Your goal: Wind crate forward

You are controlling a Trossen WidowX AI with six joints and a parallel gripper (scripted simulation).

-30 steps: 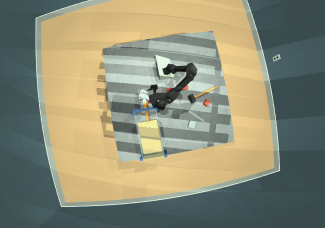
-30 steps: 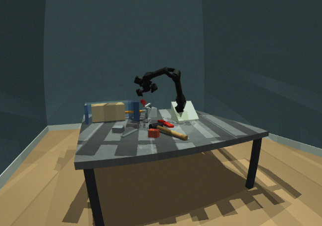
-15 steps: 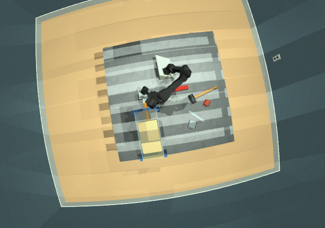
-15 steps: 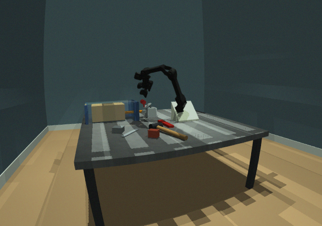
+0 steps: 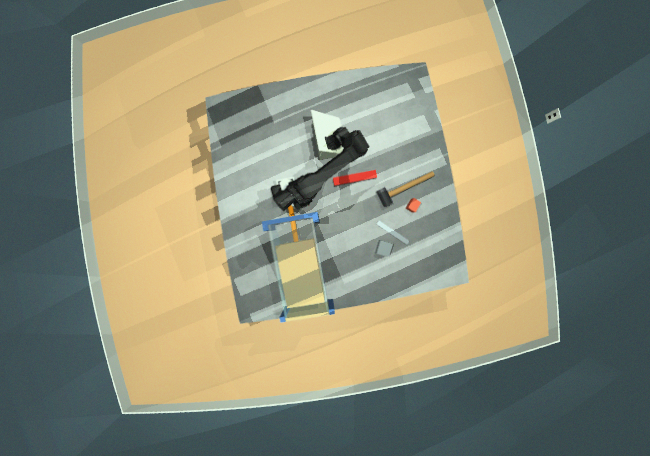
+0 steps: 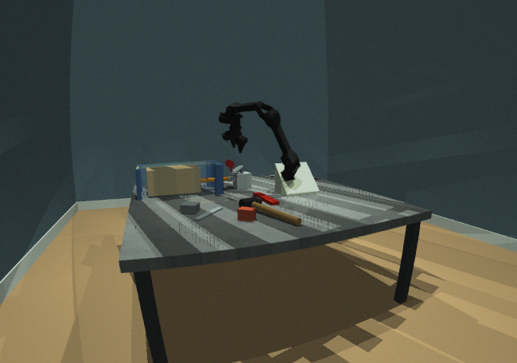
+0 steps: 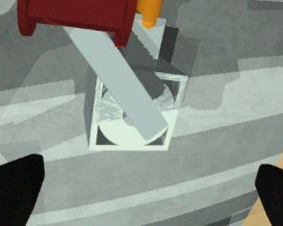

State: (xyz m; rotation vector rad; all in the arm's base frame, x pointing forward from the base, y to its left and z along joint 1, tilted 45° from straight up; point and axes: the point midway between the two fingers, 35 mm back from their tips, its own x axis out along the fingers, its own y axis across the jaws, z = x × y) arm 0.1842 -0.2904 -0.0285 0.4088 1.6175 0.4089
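Now: the winch handle 2 cm ahead of my gripper tip and 11 cm below it. Round my gripper tip: clear-panelled cubby (36 cm ahead, 8 cm to the right, 11 cm below); then grey winch (6 cm behind, 4 cm to the right, 20 cm below); then red spool-shaped handle grip (5 cm ahead, 2 cm to the left, 9 cm below).
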